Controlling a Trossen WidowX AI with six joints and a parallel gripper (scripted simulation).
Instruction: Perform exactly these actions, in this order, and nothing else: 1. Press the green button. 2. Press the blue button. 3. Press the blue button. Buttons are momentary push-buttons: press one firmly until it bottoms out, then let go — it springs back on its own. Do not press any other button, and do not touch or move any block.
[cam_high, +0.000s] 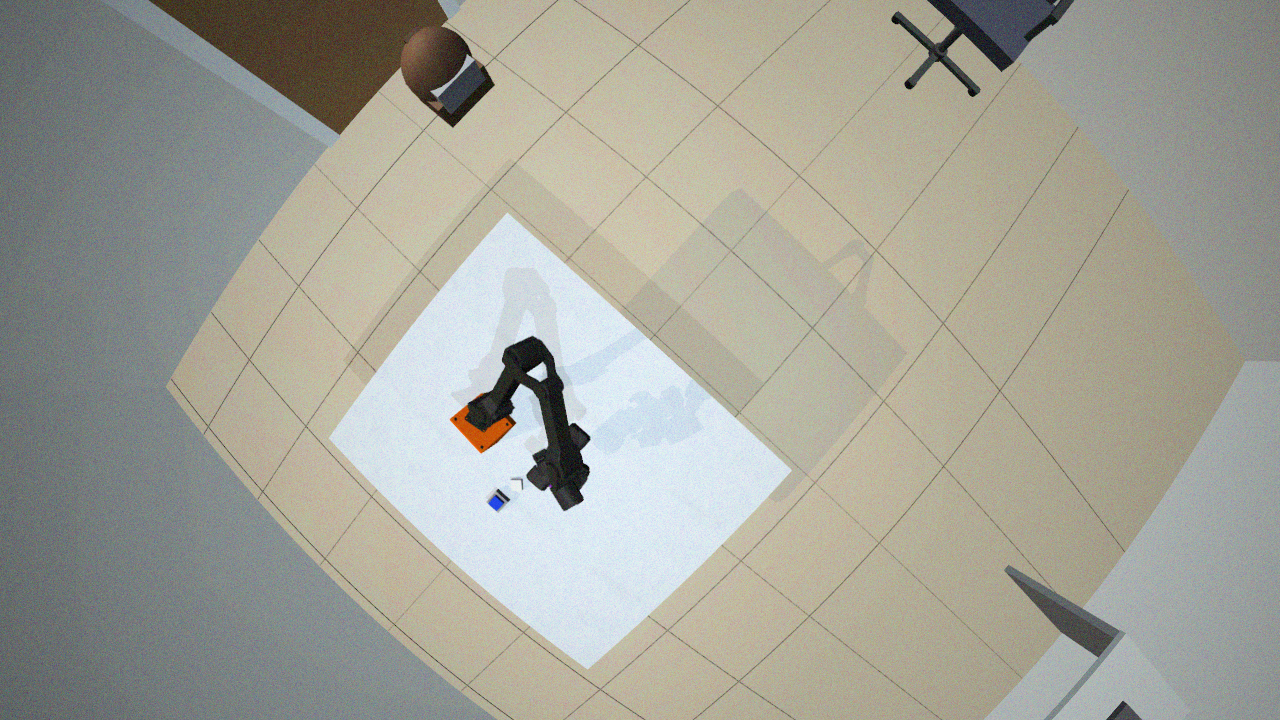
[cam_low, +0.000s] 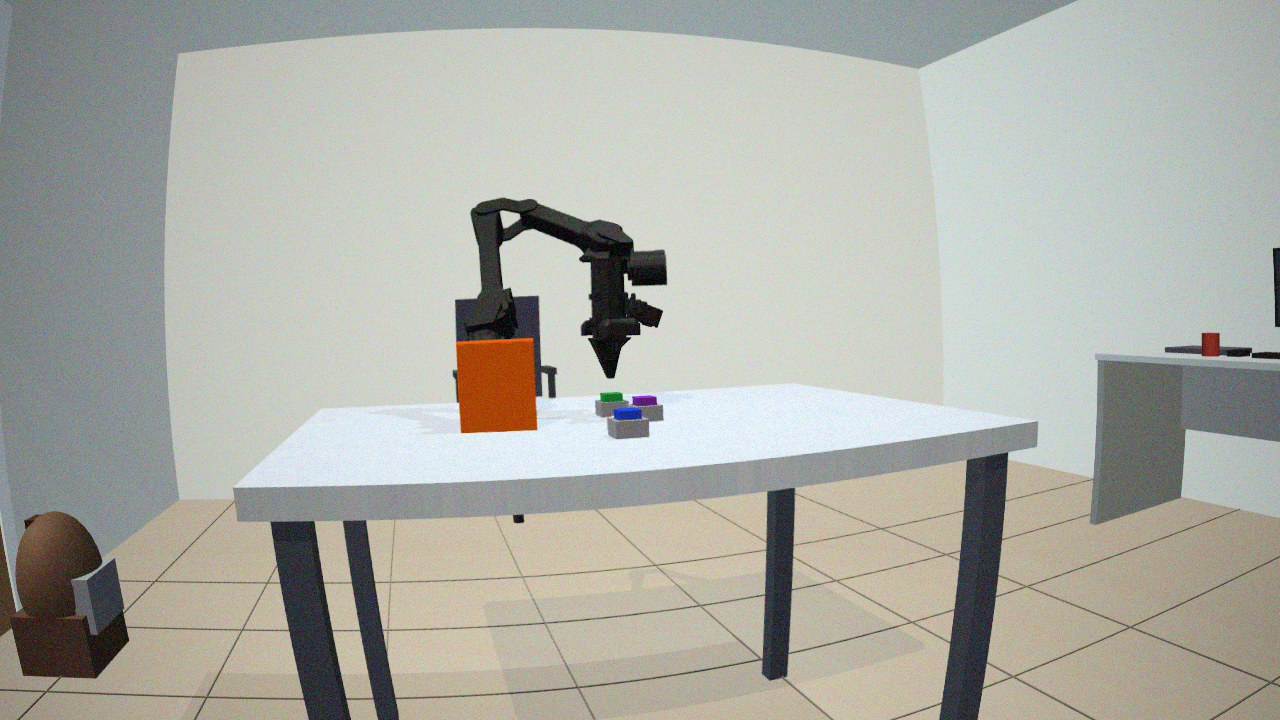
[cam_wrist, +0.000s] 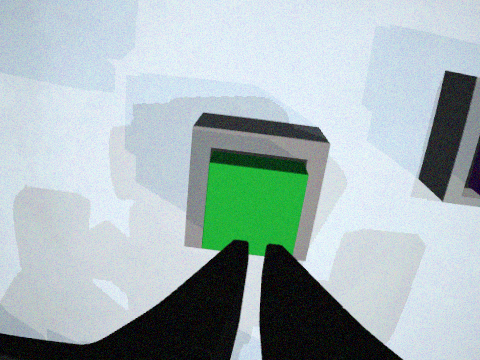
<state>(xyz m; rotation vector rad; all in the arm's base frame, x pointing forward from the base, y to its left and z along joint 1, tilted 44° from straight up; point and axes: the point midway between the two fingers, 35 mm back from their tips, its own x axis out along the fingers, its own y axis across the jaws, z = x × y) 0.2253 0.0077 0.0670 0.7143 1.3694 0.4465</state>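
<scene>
Now: the green button 30 mm below my gripper tip. Round my gripper tip: blue button: 250 mm to the right, 70 mm behind, 30 mm below; purple button: 100 mm to the right, 30 mm below, 20 mm ahead.
</scene>
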